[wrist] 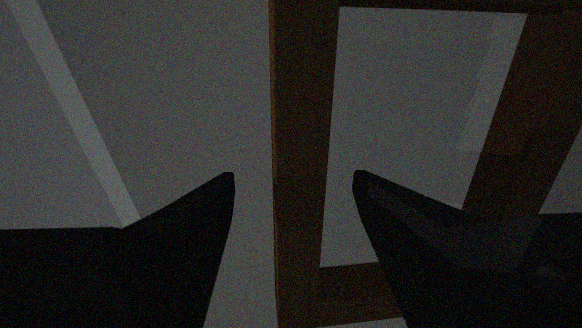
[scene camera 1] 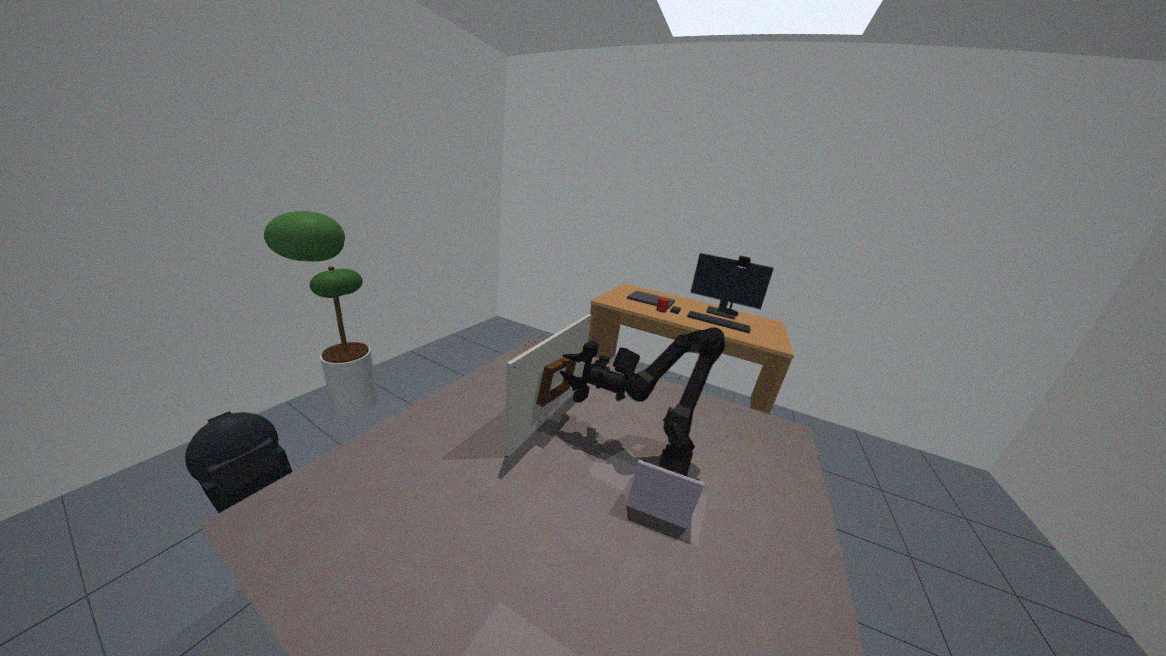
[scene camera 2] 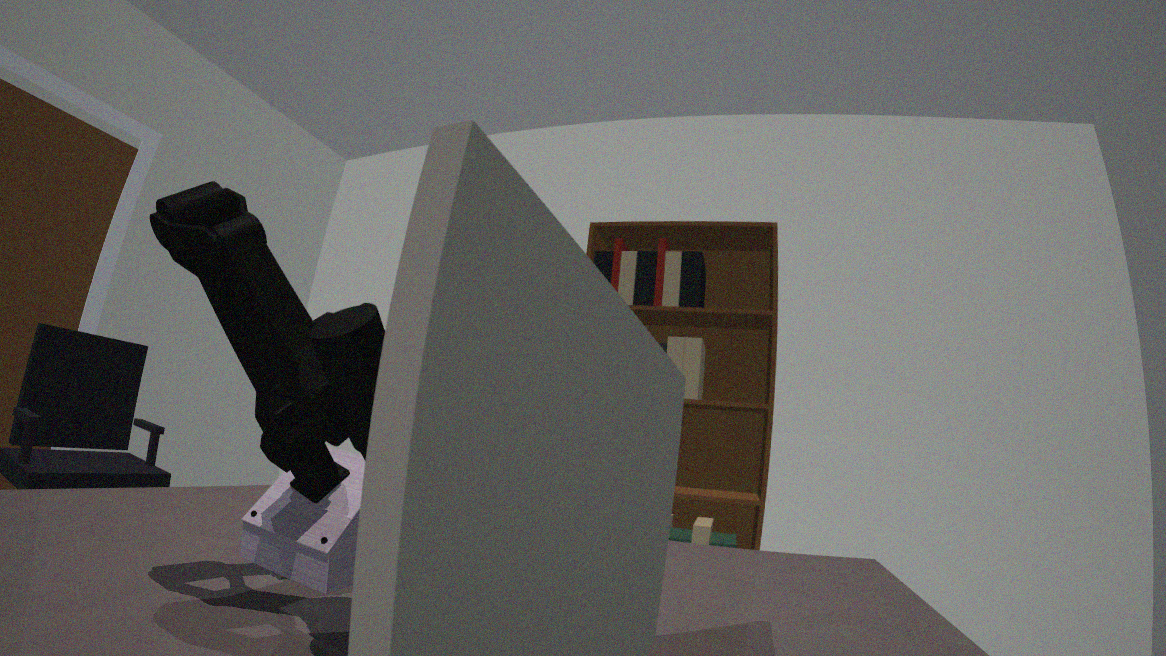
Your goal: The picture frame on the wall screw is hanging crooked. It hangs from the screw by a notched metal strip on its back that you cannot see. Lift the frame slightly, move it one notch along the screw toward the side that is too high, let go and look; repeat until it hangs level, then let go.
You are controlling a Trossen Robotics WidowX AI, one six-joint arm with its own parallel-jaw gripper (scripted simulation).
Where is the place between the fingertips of my gripper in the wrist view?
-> At 294,180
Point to a brown wooden picture frame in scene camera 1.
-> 553,384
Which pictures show my gripper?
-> The wrist view and scene camera 1 only.
